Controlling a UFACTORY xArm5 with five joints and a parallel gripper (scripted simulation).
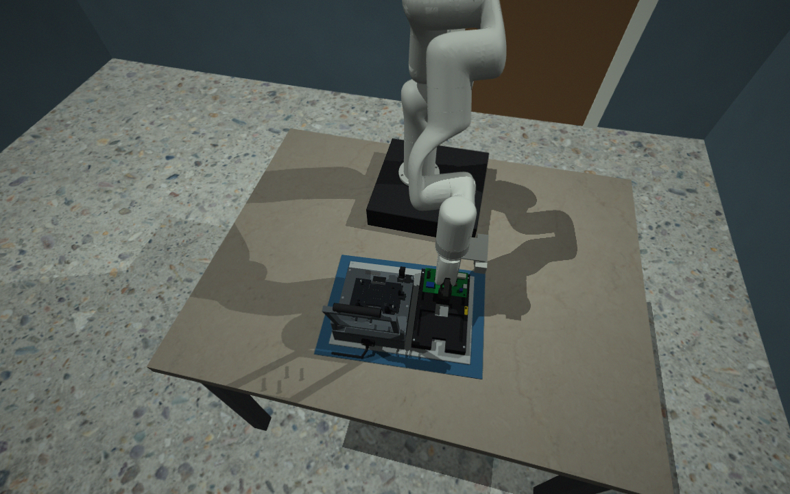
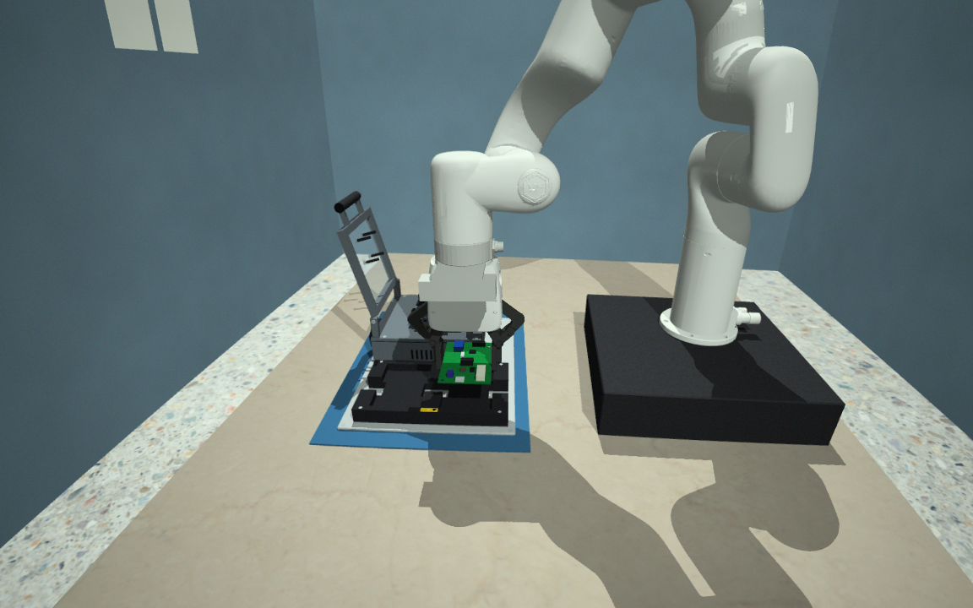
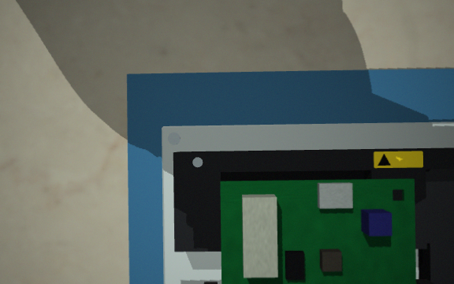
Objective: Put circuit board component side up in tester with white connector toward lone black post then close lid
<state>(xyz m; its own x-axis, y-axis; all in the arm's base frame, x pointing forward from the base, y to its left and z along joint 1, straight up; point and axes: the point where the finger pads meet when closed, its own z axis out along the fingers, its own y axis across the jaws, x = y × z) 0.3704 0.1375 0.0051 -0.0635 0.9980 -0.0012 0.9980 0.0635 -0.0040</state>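
Right now the grey tester is 13 cm to the right of my hand, 10 cm ahead of it and 4 cm above it. The rest, counted from my hand: framed lid 19 cm ahead, 16 cm to the right, 11 cm above; green circuit board right at my hand; black nest 16 cm to the right, 8 cm ahead.
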